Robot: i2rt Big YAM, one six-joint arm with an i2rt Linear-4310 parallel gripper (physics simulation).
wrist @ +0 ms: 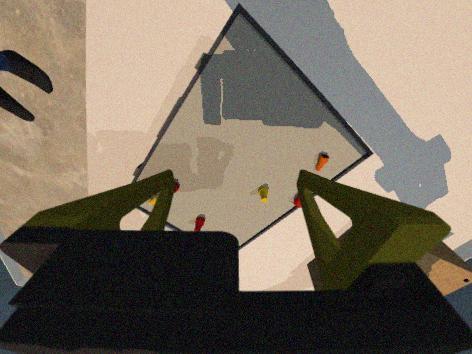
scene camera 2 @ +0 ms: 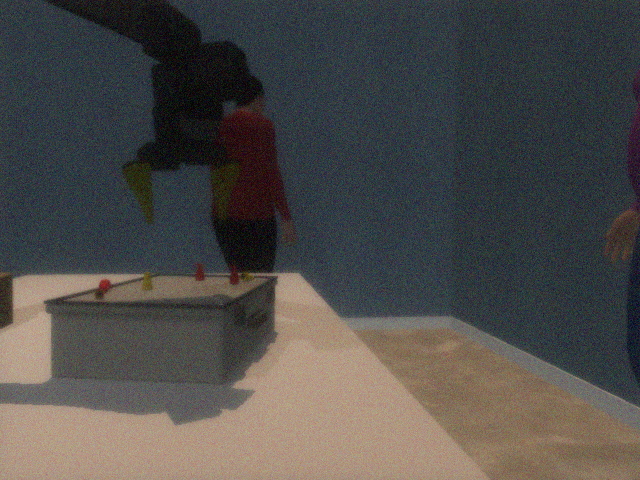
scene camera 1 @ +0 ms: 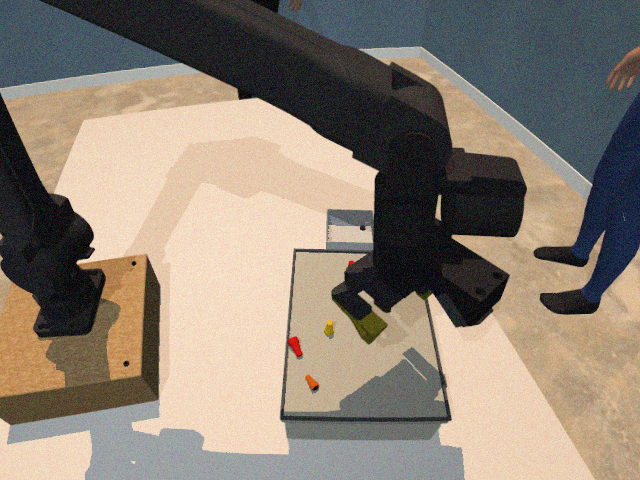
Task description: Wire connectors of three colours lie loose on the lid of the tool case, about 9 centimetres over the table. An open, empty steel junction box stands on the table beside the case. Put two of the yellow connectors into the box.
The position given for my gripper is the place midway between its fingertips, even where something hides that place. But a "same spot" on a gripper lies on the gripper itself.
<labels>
My gripper shows in the wrist view, in scene camera 2 (187, 222) and in scene camera 1. The same spot on my gripper: (scene camera 1: 369, 325) is (wrist: 422, 245).
</labels>
